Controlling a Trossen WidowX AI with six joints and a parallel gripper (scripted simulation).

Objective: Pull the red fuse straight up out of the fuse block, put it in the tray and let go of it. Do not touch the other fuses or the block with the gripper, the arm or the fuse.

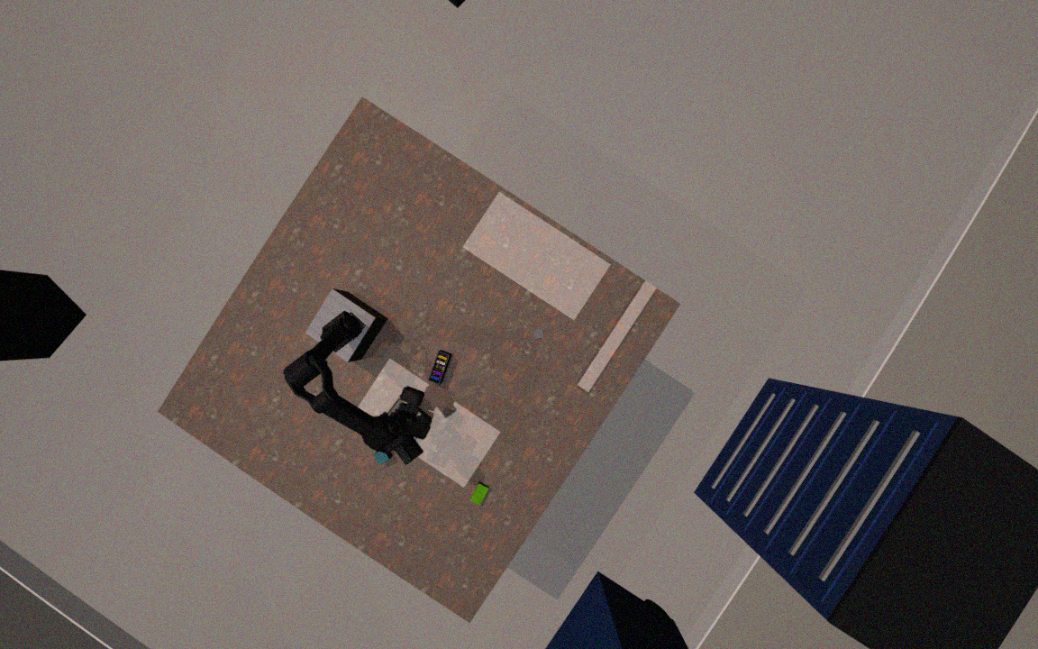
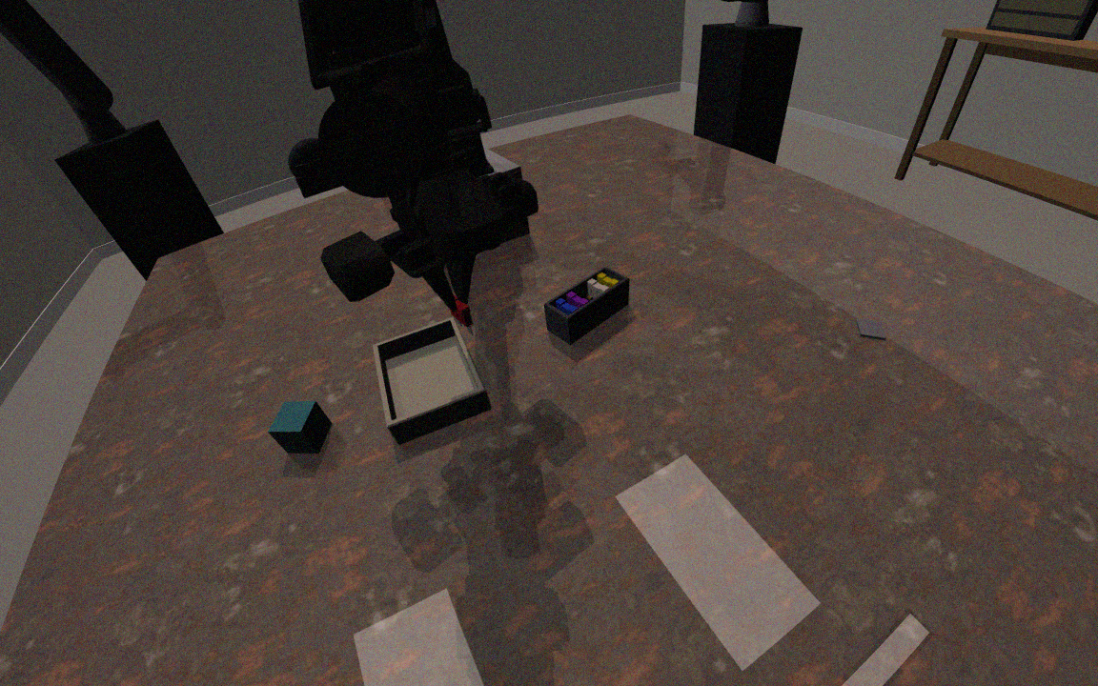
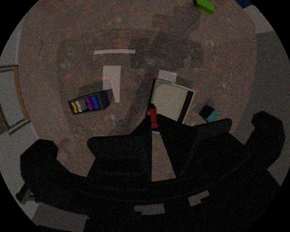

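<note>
The tray lies 9 cm below my gripper tip, 5 cm to the right of it and 1 cm behind it. From my gripper tip the other things lie so: green block (34 cm ahead, 9 cm below, 7 cm to the right); teal cube (20 cm to the right, 8 cm below, 2 cm ahead); red fuse (1 cm below).
</note>
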